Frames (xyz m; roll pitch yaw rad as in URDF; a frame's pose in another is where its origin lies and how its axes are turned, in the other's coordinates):
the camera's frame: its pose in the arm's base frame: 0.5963 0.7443 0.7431 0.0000 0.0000 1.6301
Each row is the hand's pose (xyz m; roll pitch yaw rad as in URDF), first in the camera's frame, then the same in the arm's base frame.
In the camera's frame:
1: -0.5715 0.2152 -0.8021 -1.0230 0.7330 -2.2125
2: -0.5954 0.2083 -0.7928 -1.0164 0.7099 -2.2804
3: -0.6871 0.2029 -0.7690 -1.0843 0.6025 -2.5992
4: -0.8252 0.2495 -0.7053 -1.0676 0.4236 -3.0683
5: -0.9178 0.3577 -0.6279 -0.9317 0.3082 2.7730
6: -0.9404 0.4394 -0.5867 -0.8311 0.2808 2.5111
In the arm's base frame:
1: 0.4154 0.1610 -0.0590 -1.0230 0.7330 -0.5824
2: 0.4237 0.1376 -0.0497 -1.0164 0.7099 -0.6503
3: 0.4345 0.0464 -0.0259 -1.0843 0.6025 -0.9691
4: 0.3961 -0.0942 0.0378 -1.0676 0.4236 -1.4382
5: 0.2936 -0.1931 0.1152 -0.9317 0.3082 -1.8801
6: 0.2134 -0.2205 0.1564 -0.8311 0.2808 -2.1420

